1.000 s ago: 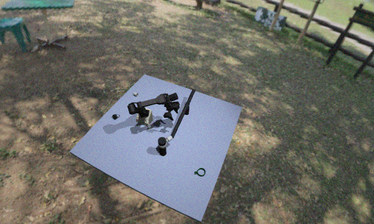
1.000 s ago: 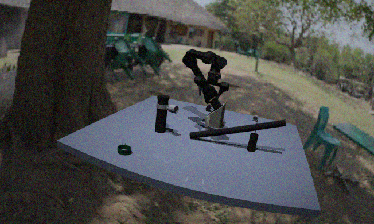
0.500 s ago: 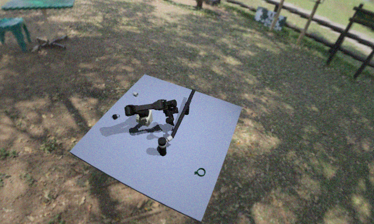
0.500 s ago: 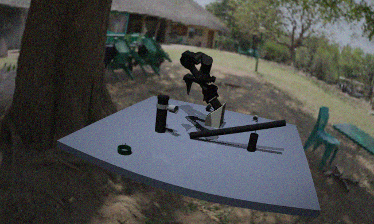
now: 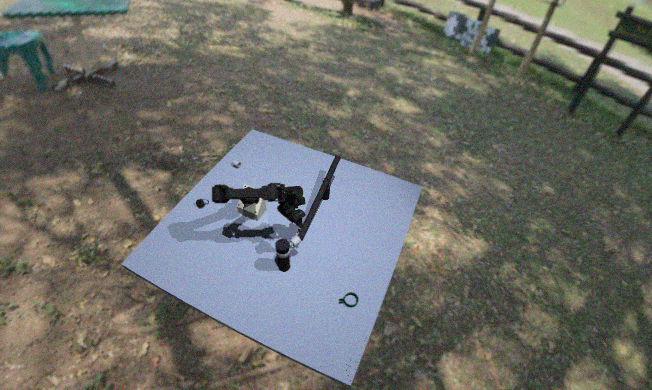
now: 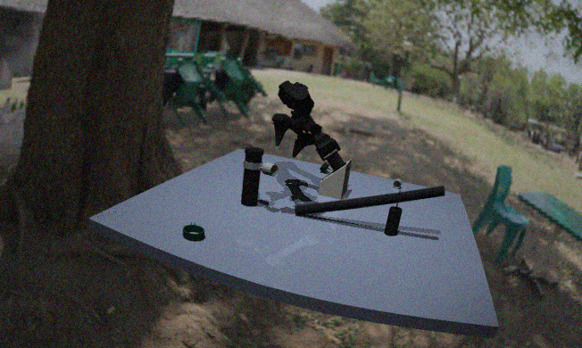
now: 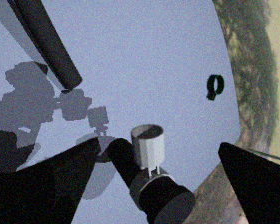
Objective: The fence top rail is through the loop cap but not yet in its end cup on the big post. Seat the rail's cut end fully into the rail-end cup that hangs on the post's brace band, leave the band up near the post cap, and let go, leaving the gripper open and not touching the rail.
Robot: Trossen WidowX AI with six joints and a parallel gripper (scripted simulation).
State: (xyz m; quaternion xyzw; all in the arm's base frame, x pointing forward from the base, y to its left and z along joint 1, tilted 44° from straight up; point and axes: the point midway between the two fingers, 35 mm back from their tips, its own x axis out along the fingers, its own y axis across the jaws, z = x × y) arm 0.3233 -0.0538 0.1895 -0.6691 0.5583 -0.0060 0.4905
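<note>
The light brace band lies 8 cm to the right of my gripper tip, 7 cm below it and 1 cm behind it. Round my gripper tip: short line post 41 cm to the left, 12 cm below, 2 cm ahead; then green ring 34 cm ahead, 21 cm below, 19 cm to the right.
</note>
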